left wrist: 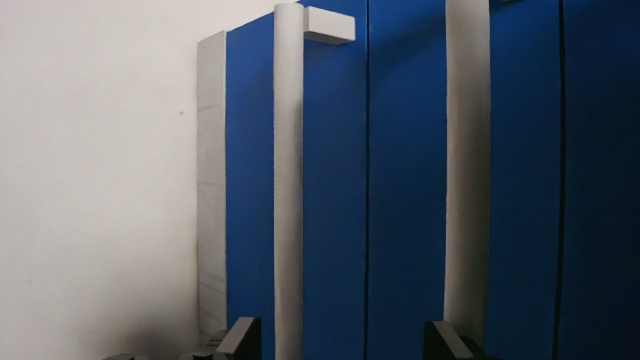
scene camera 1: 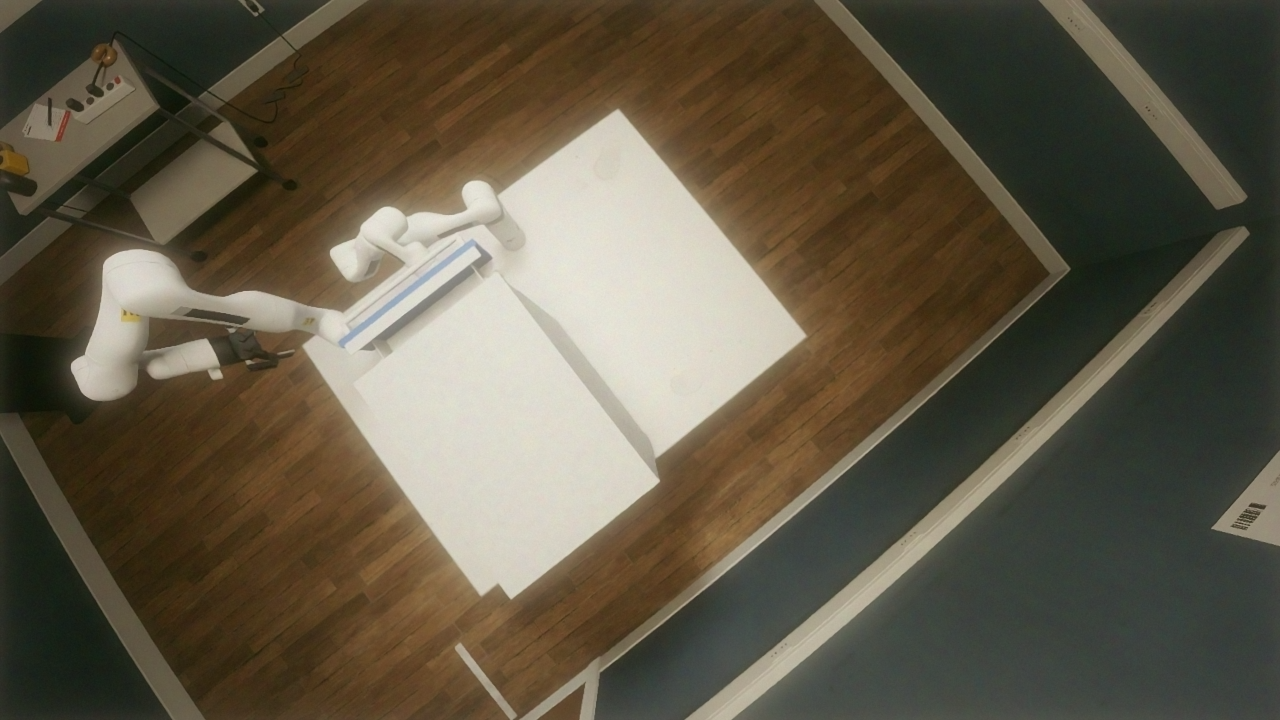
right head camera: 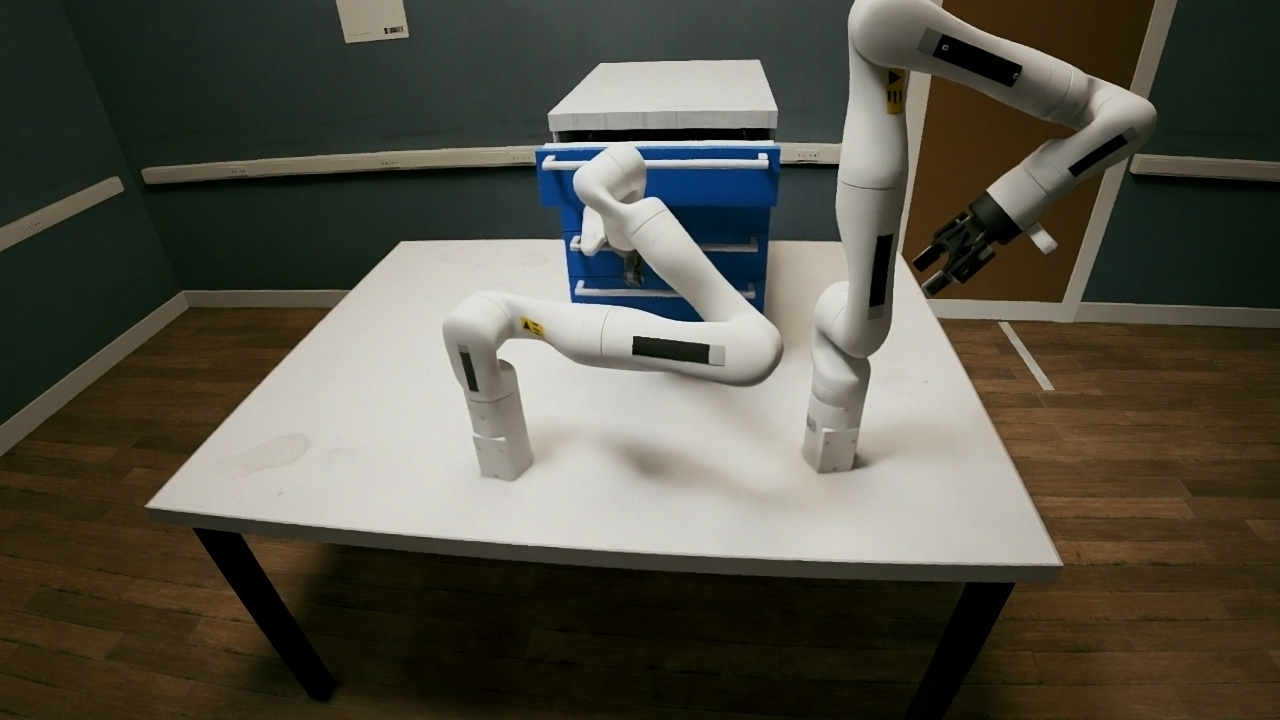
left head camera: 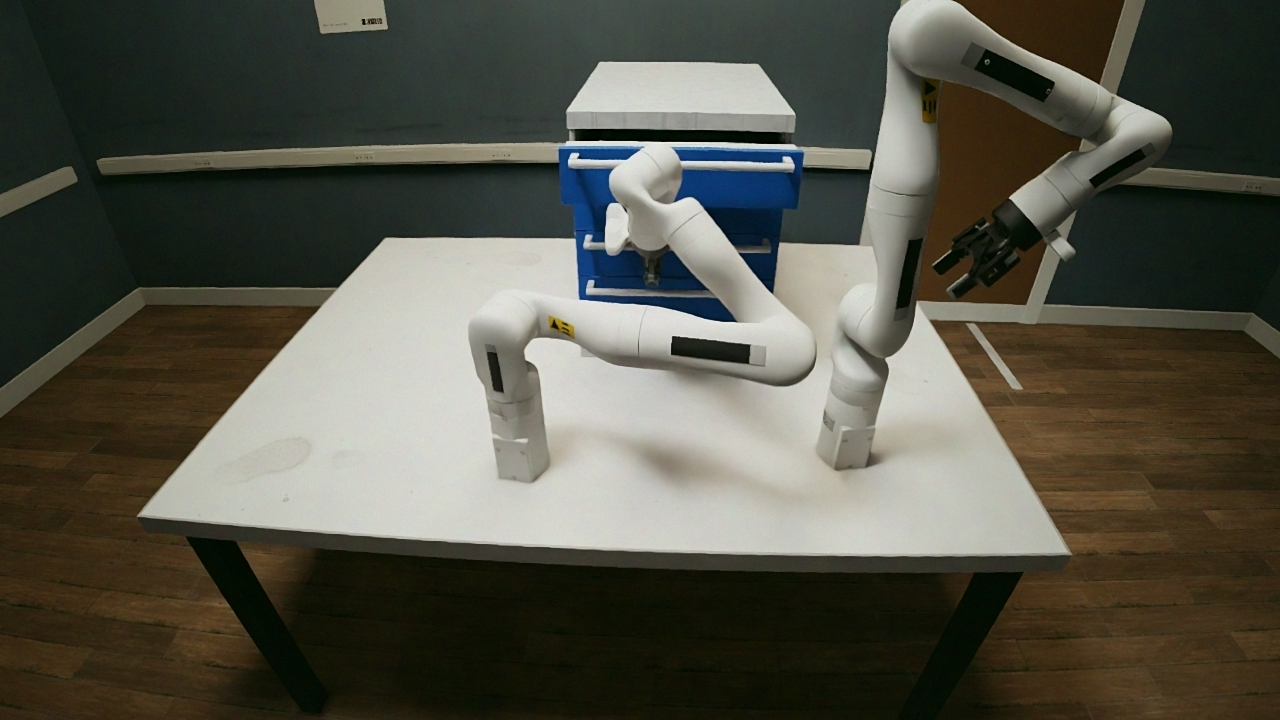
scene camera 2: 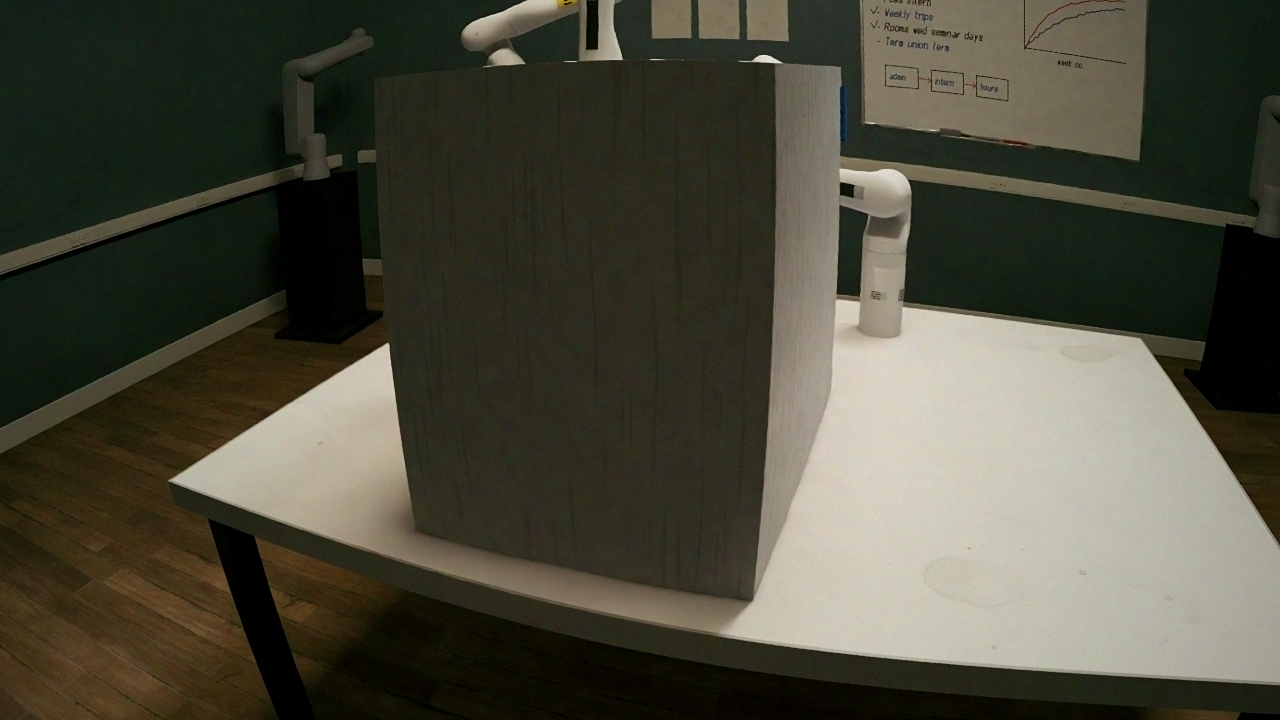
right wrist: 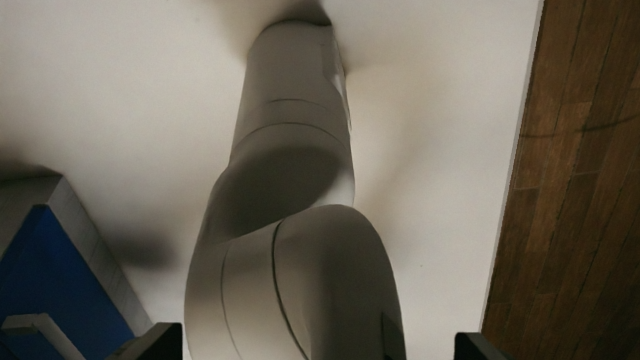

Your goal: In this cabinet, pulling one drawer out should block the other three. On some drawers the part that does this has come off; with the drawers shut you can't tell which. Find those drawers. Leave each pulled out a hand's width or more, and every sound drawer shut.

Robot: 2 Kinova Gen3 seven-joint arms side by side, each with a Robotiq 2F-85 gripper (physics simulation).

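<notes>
The cabinet (left head camera: 680,94) (right head camera: 666,94) (scene camera 1: 510,429) (scene camera 2: 581,313) has four blue drawers. The top drawer (left head camera: 733,189) (right head camera: 716,189) (scene camera 2: 843,114) is pulled out. The second drawer (left head camera: 760,221) (left wrist: 600,200), third drawer (left head camera: 747,264) (left wrist: 407,200) and bottom drawer (left wrist: 332,200) look shut, their fronts flush in the left wrist view. My left gripper (left head camera: 651,279) (right head camera: 631,277) (left wrist: 342,335) is open before the lower drawers; the bottom handle (left wrist: 289,175) shows between its fingers, the third handle (left wrist: 467,150) behind one finger. My right gripper (left head camera: 950,275) (right head camera: 927,274) (scene camera 1: 279,360) (right wrist: 319,345) is open, in the air right of the cabinet.
The white table (left head camera: 358,402) (right head camera: 358,402) (scene camera 2: 984,447) carries the cabinet and both arm bases. My left forearm crosses in front of the cabinet, under the pulled-out top drawer. My right arm's base and lower links (right wrist: 295,100) stand beside the cabinet. A cart (scene camera 1: 67,147) stands by the wall.
</notes>
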